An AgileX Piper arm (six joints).
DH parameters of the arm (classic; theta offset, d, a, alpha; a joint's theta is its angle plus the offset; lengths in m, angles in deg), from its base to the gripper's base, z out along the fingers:
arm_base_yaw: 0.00 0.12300 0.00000 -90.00
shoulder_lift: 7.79 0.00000 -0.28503 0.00
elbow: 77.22 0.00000 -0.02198 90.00
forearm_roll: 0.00 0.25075 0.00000 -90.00
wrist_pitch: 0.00 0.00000 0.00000 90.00
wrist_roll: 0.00 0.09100 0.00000 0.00
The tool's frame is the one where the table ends.
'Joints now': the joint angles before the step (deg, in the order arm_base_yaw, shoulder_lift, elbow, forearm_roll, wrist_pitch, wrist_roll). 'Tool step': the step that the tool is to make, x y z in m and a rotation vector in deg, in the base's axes. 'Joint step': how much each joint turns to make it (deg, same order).
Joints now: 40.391 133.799 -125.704 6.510 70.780 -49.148
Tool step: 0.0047 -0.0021 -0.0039 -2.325 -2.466 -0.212
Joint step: 0.068 0.514 -0.141 -3.493 -0.779 0.435
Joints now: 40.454 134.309 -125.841 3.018 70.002 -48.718
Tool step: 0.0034 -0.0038 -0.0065 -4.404 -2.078 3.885
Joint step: 0.048 0.702 -0.011 -3.694 0.660 -3.719
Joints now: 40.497 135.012 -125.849 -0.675 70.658 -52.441
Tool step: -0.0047 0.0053 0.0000 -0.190 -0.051 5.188
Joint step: 0.623 0.007 -0.021 1.082 0.089 -4.811
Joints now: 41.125 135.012 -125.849 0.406 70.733 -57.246
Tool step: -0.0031 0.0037 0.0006 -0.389 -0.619 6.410
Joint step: 0.387 -0.016 -0.089 0.952 -0.011 -6.311
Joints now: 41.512 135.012 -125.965 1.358 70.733 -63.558
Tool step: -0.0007 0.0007 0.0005 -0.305 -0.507 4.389
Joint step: 0.002 -0.045 -0.018 0.645 0.012 -4.595
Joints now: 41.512 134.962 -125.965 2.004 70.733 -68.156
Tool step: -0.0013 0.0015 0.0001 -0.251 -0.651 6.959
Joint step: 0.002 0.005 -0.011 1.311 0.005 -7.313
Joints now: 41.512 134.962 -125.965 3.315 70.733 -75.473
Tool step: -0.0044 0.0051 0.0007 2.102 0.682 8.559
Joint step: 0.006 -0.006 0.003 4.483 -0.036 -9.238
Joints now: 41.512 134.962 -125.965 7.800 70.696 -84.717
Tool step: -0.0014 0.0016 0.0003 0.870 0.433 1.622
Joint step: 0.003 -0.004 0.010 1.419 -0.007 -1.802
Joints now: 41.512 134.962 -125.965 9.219 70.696 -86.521
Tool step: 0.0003 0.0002 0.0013 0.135 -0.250 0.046
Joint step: 0.003 -0.009 -0.256 -0.054 -0.006 -0.042
